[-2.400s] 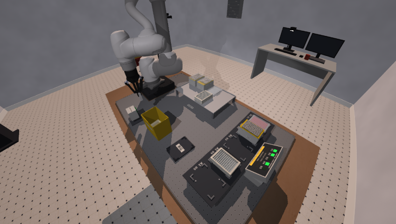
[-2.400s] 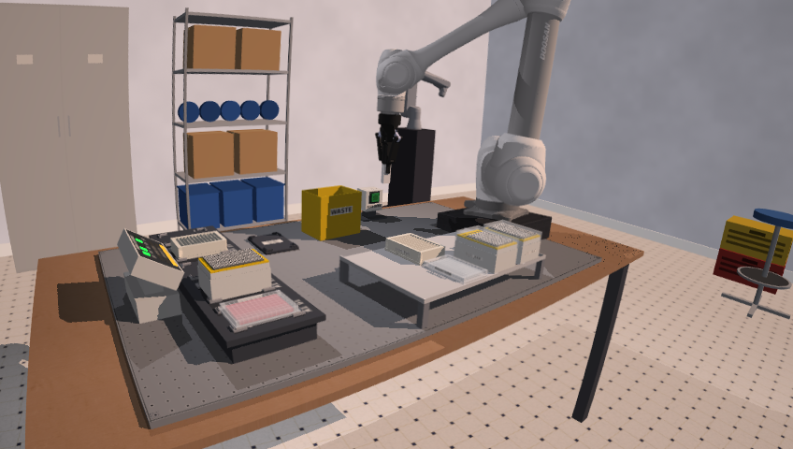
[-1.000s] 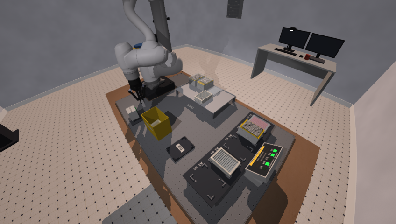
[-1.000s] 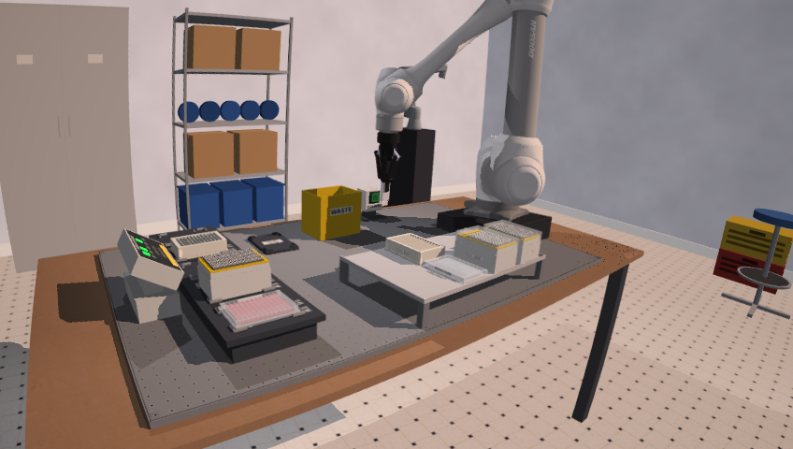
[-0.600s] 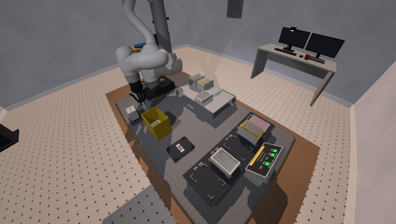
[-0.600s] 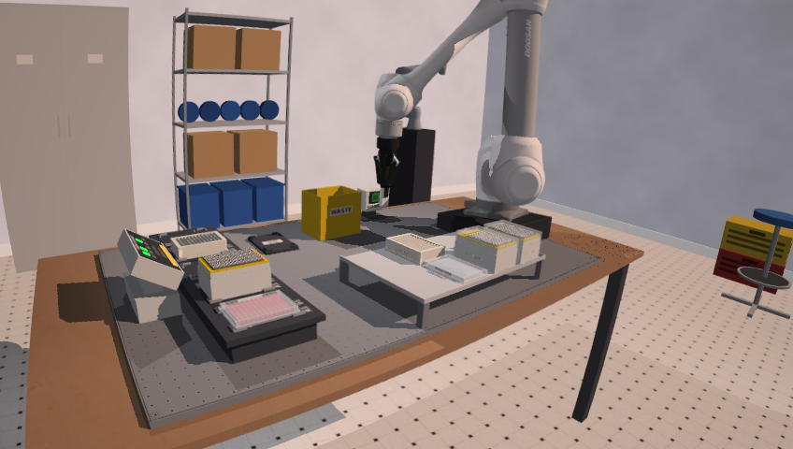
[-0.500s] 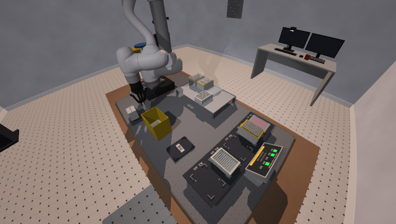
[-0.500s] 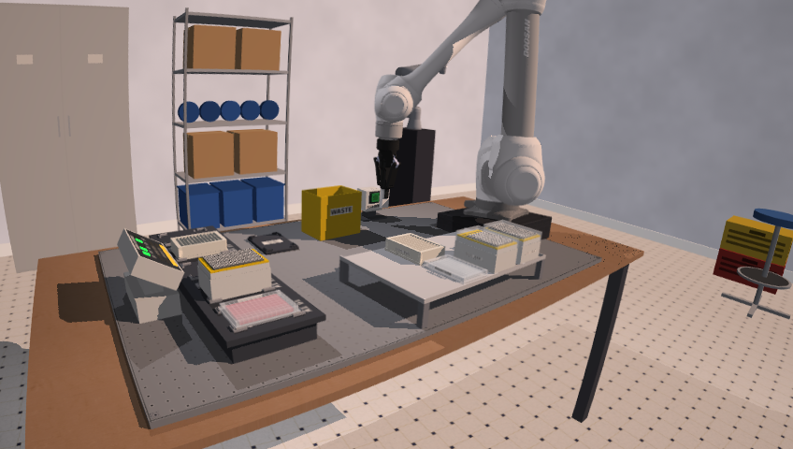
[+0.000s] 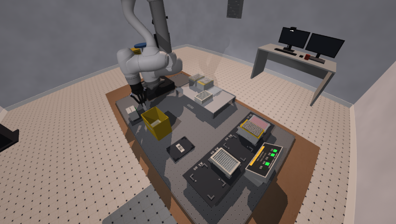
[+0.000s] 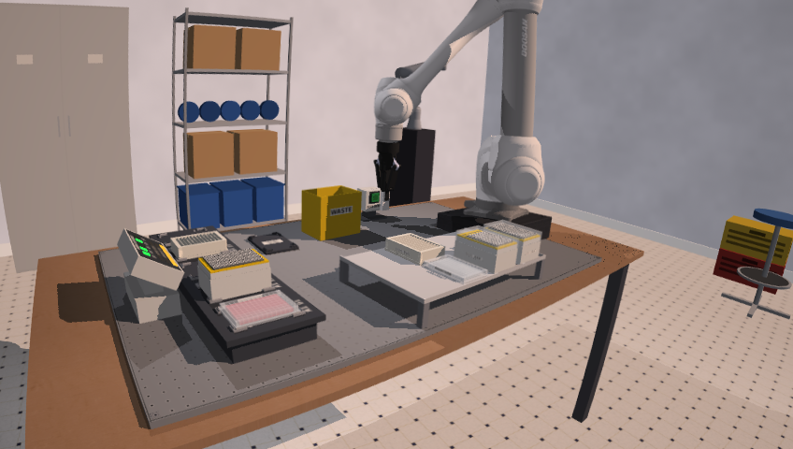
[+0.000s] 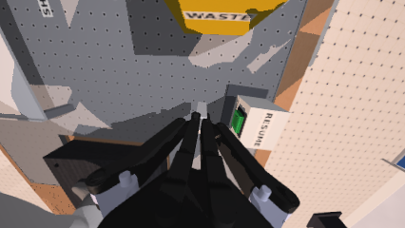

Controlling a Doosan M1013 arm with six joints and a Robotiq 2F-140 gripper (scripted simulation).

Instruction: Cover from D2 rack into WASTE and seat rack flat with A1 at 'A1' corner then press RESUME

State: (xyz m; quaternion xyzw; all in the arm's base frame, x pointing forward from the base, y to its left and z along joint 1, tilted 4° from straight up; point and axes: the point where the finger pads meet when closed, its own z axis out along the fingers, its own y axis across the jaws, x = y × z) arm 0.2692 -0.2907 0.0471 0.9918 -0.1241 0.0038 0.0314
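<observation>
The resume key box is 2 cm behind my hand, 7 cm to the right of it and 2 cm below it. From my hand the other things lie so: reservoir: 68 cm ahead, 2 cm to the right, 2 cm below; then yellow waste bin: 20 cm ahead, 5 cm to the right, 4 cm below; then shelf: 26 cm ahead, 43 cm to the left, 3 cm below.
</observation>
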